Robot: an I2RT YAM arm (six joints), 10 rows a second.
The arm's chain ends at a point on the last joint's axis. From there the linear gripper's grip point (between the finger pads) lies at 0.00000 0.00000 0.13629 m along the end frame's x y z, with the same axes.
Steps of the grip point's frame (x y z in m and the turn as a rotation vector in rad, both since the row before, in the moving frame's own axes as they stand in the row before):
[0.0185, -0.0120, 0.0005, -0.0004, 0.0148, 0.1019]
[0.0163, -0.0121, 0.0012, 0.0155, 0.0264, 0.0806]
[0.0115, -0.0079, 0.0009, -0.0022, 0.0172, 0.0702]
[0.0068, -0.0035, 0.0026, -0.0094, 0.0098, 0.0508]
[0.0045, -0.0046, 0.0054, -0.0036, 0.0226, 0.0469]
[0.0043, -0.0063, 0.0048, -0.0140, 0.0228, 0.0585]
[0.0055, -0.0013, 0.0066, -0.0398, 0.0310, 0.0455]
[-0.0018, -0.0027, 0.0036, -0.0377, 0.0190, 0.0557]
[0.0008, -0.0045, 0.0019, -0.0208, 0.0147, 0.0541]
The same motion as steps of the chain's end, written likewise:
[0.0165, -0.0122, 0.0005, -0.0004, 0.0148, 0.1019]
[0.0126, -0.0101, 0.0013, 0.0155, 0.0264, 0.0806]
[0.0092, -0.0083, 0.0009, -0.0022, 0.0172, 0.0702]
[0.0055, -0.0048, 0.0026, -0.0094, 0.0098, 0.0508]
[0.0014, -0.0052, 0.0054, -0.0036, 0.0226, 0.0469]
[0.0013, -0.0083, 0.0048, -0.0140, 0.0228, 0.0585]
[0.0014, -0.0068, 0.0068, -0.0398, 0.0310, 0.0455]
[-0.0042, -0.0079, 0.0037, -0.0377, 0.0190, 0.0557]
[-0.0011, -0.0074, 0.0019, -0.0208, 0.0147, 0.0541]

